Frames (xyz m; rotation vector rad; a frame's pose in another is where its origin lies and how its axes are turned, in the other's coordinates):
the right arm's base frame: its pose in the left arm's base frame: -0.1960 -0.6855 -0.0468 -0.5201 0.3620 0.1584
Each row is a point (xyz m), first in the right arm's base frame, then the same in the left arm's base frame.
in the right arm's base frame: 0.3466 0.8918 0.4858
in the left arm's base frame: 0.0564 0.3472 -0.1925
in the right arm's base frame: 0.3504 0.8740 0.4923
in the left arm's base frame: 0.0660 0.3355 -0.1806
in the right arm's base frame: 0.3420 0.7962 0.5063
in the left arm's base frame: 0.0810 0.2755 -0.1306
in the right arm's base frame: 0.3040 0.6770 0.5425
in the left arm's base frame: 0.0850 0.1897 -0.0327
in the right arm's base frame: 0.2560 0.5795 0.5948
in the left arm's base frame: 0.0794 0.1301 0.0720
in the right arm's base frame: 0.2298 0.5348 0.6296
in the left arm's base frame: 0.0761 0.1081 0.1303
